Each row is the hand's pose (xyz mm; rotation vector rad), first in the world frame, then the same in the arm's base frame.
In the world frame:
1: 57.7 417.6 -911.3 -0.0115 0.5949 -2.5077
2: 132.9 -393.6 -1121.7 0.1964 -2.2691 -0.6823
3: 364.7 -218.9 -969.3 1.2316 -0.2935 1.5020
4: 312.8 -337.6 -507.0 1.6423 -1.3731 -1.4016
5: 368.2 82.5 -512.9 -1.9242 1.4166 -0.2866
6: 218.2 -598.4 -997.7 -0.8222 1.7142 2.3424
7: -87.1 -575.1 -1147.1 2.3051 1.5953 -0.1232
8: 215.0 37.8 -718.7 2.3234 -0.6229 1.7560
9: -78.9 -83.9 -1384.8 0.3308 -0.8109 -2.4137
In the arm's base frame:
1: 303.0 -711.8 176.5 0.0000 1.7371 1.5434
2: -230.5 -208.1 588.2 2.1610 1.6903 -1.2527
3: 65.9 -294.5 698.4 -0.8383 0.2423 0.0988
4: 343.8 80.9 587.4 -0.7053 -2.5508 0.4100
5: 568.9 -263.5 486.0 0.4919 -1.0916 1.7957
6: -202.0 12.7 710.9 0.2452 2.4520 -0.7106
7: -427.5 -43.2 461.7 0.9402 -0.6979 -1.0043
8: 326.8 -324.3 411.8 0.0018 -0.0698 0.7807
9: -365.1 -572.8 345.6 0.6532 2.3243 0.4706

